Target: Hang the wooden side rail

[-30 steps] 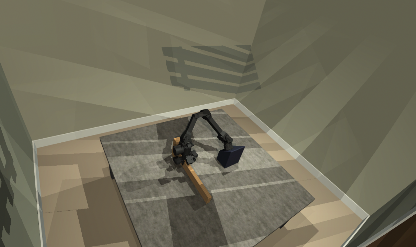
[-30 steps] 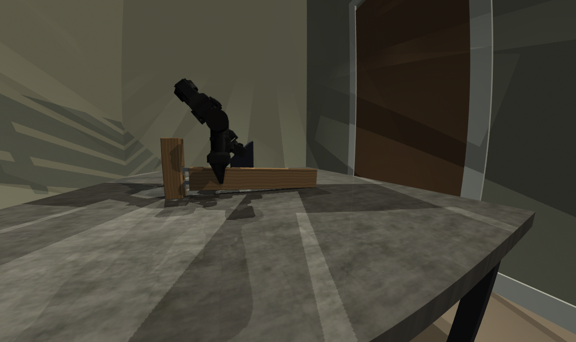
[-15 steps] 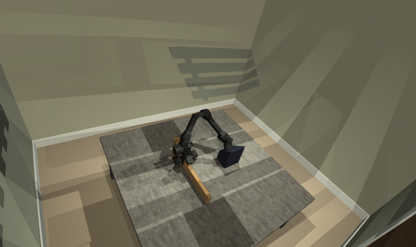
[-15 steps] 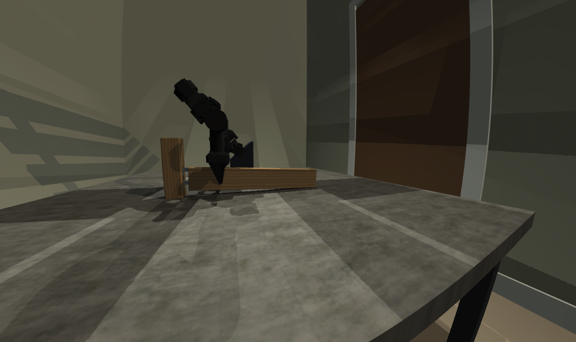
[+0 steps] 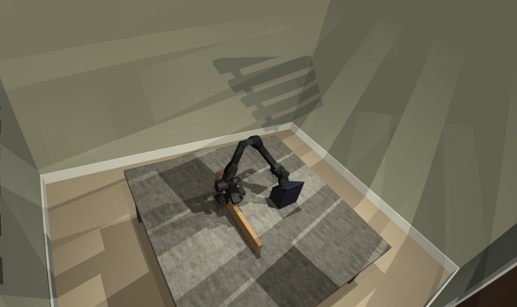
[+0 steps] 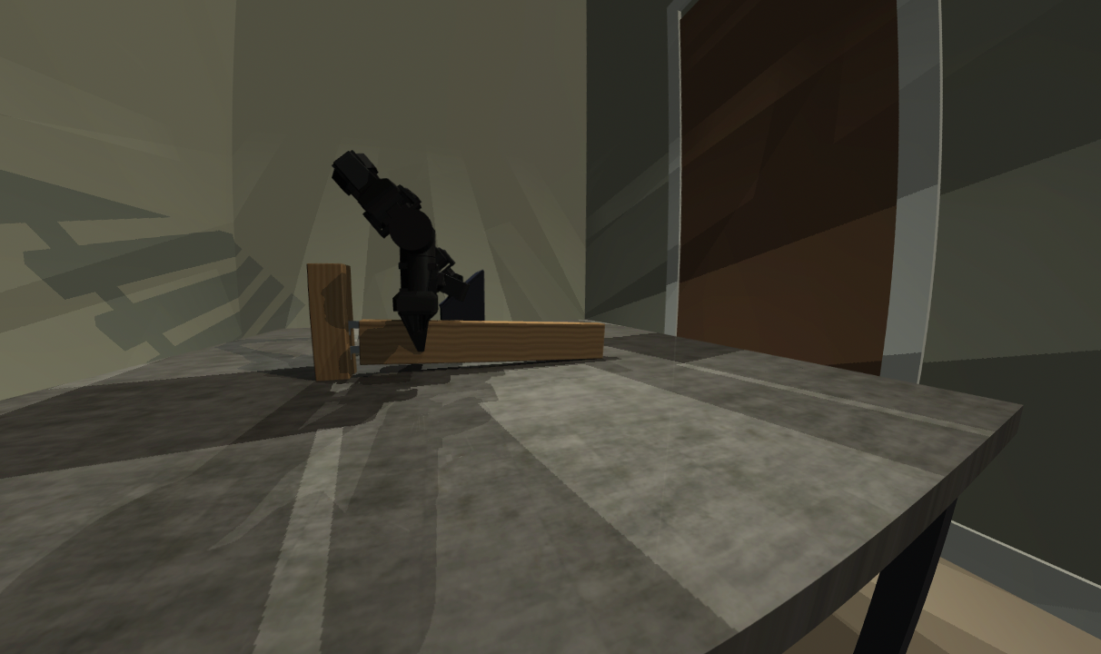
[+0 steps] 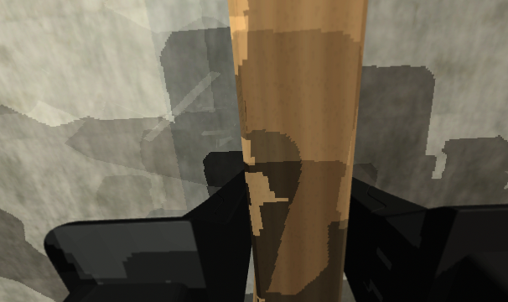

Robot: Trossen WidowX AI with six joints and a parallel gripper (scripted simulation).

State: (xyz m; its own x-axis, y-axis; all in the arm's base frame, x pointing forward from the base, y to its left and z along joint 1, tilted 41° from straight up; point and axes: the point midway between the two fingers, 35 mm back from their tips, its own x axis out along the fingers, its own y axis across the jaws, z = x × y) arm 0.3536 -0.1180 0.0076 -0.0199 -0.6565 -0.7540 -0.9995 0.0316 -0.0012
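Right now my gripper tip is 130 mm to the left of the headboard post and 40 mm below it.
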